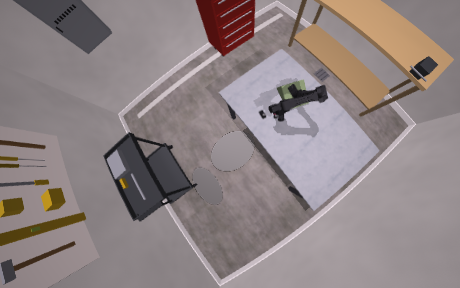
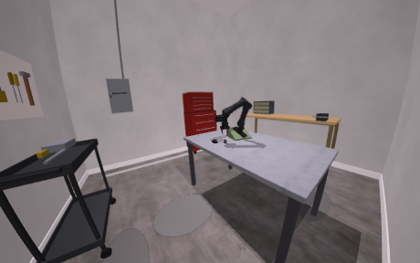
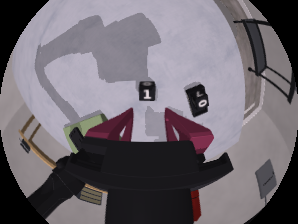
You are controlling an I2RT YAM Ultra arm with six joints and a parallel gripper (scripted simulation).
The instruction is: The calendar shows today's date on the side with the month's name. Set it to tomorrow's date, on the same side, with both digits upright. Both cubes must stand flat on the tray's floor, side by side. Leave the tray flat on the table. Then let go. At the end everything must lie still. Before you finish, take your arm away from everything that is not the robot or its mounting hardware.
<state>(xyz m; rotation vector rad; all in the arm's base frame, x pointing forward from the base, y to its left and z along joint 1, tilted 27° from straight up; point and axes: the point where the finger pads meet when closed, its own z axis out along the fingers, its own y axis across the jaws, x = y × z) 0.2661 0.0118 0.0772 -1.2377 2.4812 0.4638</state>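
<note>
The black calendar cube lies 8 cm below my hand.
</note>
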